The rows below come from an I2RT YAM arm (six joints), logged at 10 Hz.
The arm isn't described. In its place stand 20 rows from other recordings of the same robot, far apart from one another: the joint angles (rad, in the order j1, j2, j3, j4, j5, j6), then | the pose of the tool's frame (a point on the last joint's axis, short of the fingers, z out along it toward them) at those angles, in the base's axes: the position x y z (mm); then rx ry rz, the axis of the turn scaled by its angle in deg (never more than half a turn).
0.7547 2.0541 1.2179 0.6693 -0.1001 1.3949 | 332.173 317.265 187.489 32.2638 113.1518 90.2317
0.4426 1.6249 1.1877 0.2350 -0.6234 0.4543 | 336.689 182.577 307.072 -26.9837 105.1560 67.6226
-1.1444 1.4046 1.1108 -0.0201 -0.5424 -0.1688 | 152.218 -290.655 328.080 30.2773 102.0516 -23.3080
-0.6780 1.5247 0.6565 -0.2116 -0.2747 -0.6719 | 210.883 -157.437 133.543 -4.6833 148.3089 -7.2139
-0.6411 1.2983 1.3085 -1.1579 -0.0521 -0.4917 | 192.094 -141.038 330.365 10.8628 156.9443 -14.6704
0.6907 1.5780 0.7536 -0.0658 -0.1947 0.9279 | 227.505 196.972 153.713 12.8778 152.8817 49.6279
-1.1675 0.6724 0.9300 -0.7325 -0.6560 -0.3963 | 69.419 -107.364 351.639 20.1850 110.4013 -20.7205
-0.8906 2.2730 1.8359 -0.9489 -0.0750 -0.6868 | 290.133 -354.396 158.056 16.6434 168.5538 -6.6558
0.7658 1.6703 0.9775 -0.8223 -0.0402 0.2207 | 200.238 194.525 156.482 -48.0641 171.5907 5.5055
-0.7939 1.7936 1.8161 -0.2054 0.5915 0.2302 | 282.920 -316.087 417.638 71.6508 75.3382 -52.8167
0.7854 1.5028 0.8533 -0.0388 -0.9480 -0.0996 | 196.390 237.285 216.304 -82.5454 102.0315 81.8797
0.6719 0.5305 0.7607 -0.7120 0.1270 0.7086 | 92.028 67.433 310.743 6.9274 121.7536 41.0119
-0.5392 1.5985 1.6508 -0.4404 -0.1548 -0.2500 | 320.232 -185.212 408.811 10.4444 112.5073 -21.0510
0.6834 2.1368 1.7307 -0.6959 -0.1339 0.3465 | 353.482 293.970 197.178 -28.9868 155.3582 27.8043
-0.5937 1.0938 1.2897 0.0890 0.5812 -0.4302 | 177.220 -143.191 483.735 36.8252 74.0328 -70.2382
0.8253 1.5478 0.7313 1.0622 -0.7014 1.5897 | 202.617 253.335 264.588 -6.2000 110.1113 132.6130
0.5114 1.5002 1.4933 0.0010 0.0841 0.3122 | 312.140 171.744 434.506 -5.3165 91.8840 33.0446
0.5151 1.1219 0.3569 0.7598 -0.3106 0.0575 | 196.202 123.568 224.397 -34.6811 86.0035 39.5035
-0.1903 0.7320 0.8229 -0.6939 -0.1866 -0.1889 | 150.435 -22.252 310.135 -5.9978 123.7243 -0.8856
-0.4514 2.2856 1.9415 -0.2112 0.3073 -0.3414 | 477.288 -243.348 229.811 17.7194 124.8729 -44.9466
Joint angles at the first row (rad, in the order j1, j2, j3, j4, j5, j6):
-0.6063 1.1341 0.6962 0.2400 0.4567 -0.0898
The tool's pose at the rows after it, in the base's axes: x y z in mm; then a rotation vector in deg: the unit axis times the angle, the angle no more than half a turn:
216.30 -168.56 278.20 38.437 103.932 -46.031
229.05 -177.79 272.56 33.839 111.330 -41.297
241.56 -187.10 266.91 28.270 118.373 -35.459
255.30 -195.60 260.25 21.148 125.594 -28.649
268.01 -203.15 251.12 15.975 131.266 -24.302
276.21 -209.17 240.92 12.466 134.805 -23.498
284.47 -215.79 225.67 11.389 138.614 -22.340
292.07 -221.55 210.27 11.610 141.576 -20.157
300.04 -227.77 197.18 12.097 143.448 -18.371
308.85 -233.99 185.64 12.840 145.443 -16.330
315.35 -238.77 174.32 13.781 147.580 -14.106
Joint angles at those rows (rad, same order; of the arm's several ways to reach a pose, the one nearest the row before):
-0.6230 1.1963 0.7590 0.1404 0.3045 -0.1407
-0.6357 1.2726 0.8276 0.0491 0.1996 -0.1787
-0.6494 1.3509 0.9022 -0.0463 0.0829 -0.2300
-0.6580 1.4375 0.9883 -0.1585 -0.0382 -0.3044
-0.6592 1.5208 1.0602 -0.2444 -0.1005 -0.3705
-0.6596 1.5804 1.0954 -0.2761 -0.1119 -0.4272
-0.6597 1.6494 1.1256 -0.3022 -0.1076 -0.4536
-0.6598 1.7150 1.1522 -0.3206 -0.1121 -0.4560
-0.6604 1.7770 1.1821 -0.3270 -0.1177 -0.4525
-0.6596 1.8408 1.2252 -0.3483 -0.1230 -0.4450
-0.6596 1.8962 1.2622 -0.3754 -0.1287 -0.4363

